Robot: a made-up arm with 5 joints.
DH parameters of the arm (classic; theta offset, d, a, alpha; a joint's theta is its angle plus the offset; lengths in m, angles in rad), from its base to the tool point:
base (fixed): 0 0 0 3.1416
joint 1: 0 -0.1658 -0.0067 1.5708
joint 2: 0 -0.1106 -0.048 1.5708
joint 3: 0 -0.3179 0.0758 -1.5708
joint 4: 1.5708 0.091 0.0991 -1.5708
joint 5: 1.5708 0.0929 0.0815 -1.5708
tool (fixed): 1.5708 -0.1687 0 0
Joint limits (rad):
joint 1: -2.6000..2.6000
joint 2: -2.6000..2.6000
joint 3: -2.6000..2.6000
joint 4: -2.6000..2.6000
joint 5: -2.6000..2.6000
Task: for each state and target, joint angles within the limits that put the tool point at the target. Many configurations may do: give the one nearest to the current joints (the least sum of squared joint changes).
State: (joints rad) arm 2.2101 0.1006 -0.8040 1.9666 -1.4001
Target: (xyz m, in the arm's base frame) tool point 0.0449 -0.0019 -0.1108
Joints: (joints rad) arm 2.0680 0.7805 -1.2181 1.7047 -1.7423
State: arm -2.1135 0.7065 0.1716 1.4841 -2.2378
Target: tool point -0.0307 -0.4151 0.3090
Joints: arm -1.6733 1.2242 0.5172 0.9578 -1.7237
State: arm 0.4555 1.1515 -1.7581 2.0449 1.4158
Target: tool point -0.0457 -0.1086 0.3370
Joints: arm -0.1140 2.0645 -1.8164 2.3407 0.6759
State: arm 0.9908 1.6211 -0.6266 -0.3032 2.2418
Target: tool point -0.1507 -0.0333 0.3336
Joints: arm 0.2597 2.4092 -0.5110 0.2750 2.4746
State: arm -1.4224 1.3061 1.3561 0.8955 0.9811
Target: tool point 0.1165 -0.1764 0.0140
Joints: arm -1.6887 1.0391 1.4815 1.3640 1.4748
